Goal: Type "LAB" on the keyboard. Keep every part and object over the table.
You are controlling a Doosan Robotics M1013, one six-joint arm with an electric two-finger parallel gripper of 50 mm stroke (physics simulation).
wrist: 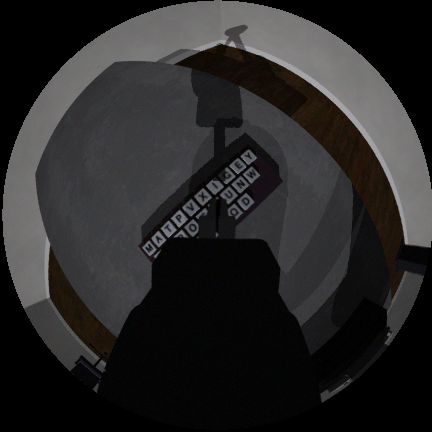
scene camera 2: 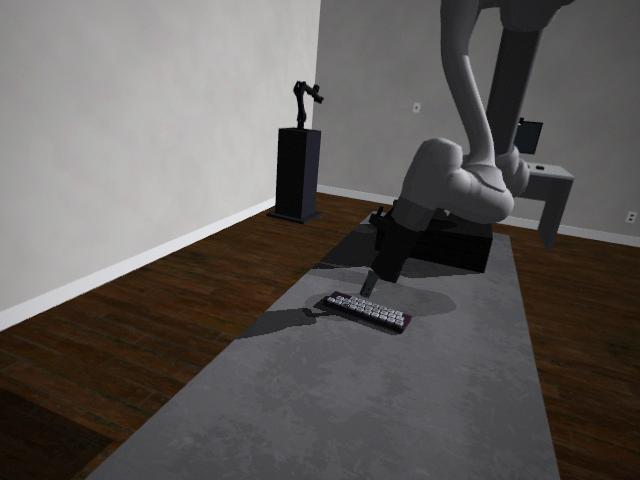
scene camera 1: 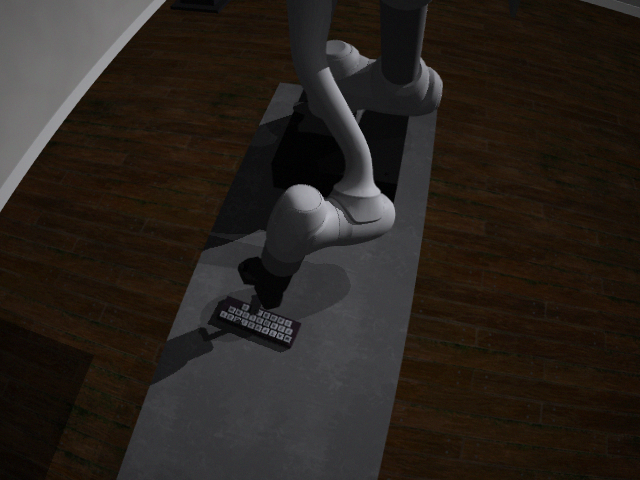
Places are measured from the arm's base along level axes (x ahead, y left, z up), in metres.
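Pixels of known places: gripper, fingertip midpoint: [wrist: 218,208] [scene camera 2: 363,295] [scene camera 1: 252,312].
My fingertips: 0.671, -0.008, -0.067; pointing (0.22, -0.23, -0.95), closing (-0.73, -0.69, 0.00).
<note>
Ahead of a thing's pixels: the offset from my fingertips to its top centre, as dx, dy, dz. Level surfaces: height alone.
The keyboard [scene camera 1: 295,333] [scene camera 2: 406,323] [wrist: 270,182] has a dark purple case and pale letter keys in three rows. It lies flat and slanted on the grey table @(dz -0.042) [scene camera 1: 268,413] [scene camera 2: 330,403] [wrist: 115,130]. My gripper [scene camera 1: 254,311] [scene camera 2: 366,293] [wrist: 218,208] is shut and empty, tilted, fingertips low over the middle row. In the wrist view the tips cover the place just left of the U key @(+0.004, -0.022, -0.024) [wrist: 229,194], and no L key shows. Whether they touch a key is unclear. The A key @(+0.030, +0.082, -0.024) [wrist: 159,239] shows in the edge row. The fingers and gripper body hide several keys; I see no B.
A black box [scene camera 1: 310,155] [scene camera 2: 454,250] stands on the table behind the gripper. The table's long left edge runs close to the keyboard's left end. On the floor stand a dark pedestal [scene camera 2: 297,173] with a small arm and a pale desk [scene camera 2: 557,206].
</note>
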